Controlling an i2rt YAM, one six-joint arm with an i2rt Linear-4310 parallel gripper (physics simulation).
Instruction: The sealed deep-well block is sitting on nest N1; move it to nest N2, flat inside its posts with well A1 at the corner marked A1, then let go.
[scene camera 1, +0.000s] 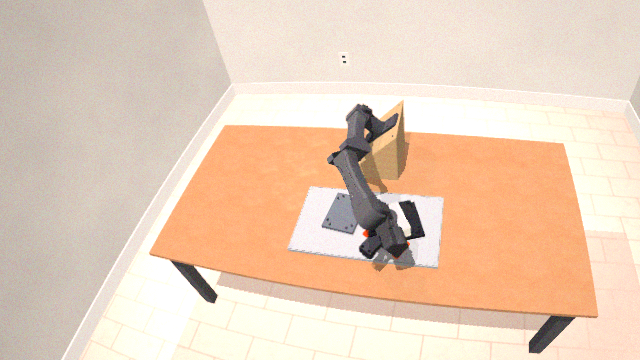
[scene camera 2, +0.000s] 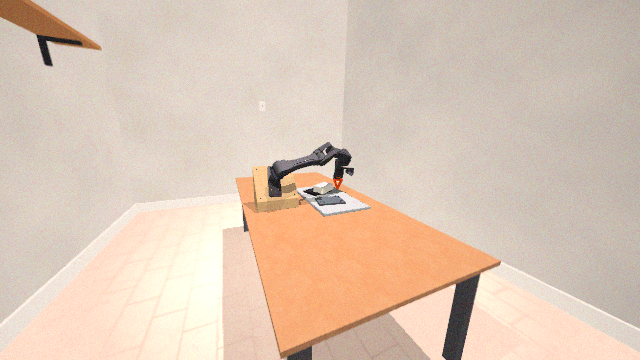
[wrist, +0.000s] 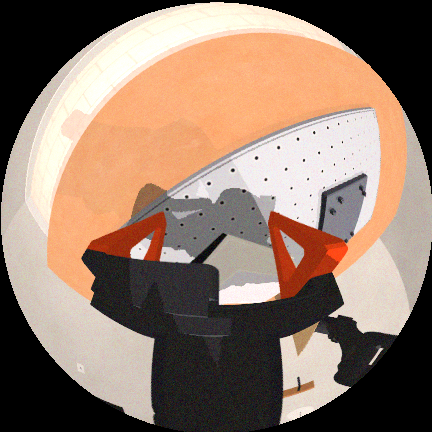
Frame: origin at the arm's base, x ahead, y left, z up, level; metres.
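Seen in the pictures: gripper, fingertip midpoint: (scene camera 2: 337, 188) (wrist: 216, 216); arm's base at its link origin: (scene camera 1: 381, 130) (scene camera 2: 274, 181).
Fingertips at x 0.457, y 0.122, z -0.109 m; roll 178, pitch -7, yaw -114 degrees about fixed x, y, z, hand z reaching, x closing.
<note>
Pixels of each thing's top centre, then the offset from my fingertips to it. Level surfaces: height alone.
- pale deep-well block at its top centre: (wrist: 255, 293) (scene camera 1: 392, 217) (scene camera 2: 323, 184) 0.107 m back, 0.000 m left, 0.036 m up
- grey nest at its top centre: (wrist: 346, 226) (scene camera 1: 344, 209) (scene camera 2: 329, 198) 0.132 m back, 0.187 m right, 0.002 m down
- pale perforated board at its top centre: (wrist: 300, 234) (scene camera 1: 368, 222) (scene camera 2: 327, 196) 0.109 m back, 0.091 m right, 0.023 m down
- orange-brown table at its surface level: 0.037 m down
The pale deep-well block (scene camera 1: 407, 230) (scene camera 2: 323, 188) (wrist: 240, 261) sits on the black nest (scene camera 1: 413, 220) (wrist: 212, 249), on the right half of the board in scene camera 1. The arm hides part of it there. The grey nest (scene camera 1: 341, 215) (scene camera 2: 330, 200) (wrist: 346, 207) lies to the left, with small dark posts near its corners and no block on it. My gripper (scene camera 1: 388, 239) (scene camera 2: 338, 183) (wrist: 216, 216) is open and empty, orange fingers pointing down, above the board by the block's front side. In the wrist view the block shows beyond and between the fingers. Well A1 and the corner marks cannot be read.
Both nests are on a pale perforated board (scene camera 1: 306, 235) (scene camera 2: 357, 206) (wrist: 300, 150) on the orange-brown table (scene camera 1: 500, 225) (scene camera 2: 350, 260) (wrist: 240, 65). The arm's wooden base (scene camera 1: 387, 164) (scene camera 2: 275, 204) stands behind the board. A wall shelf (scene camera 2: 45, 22) shows high at the upper left of scene camera 2.
</note>
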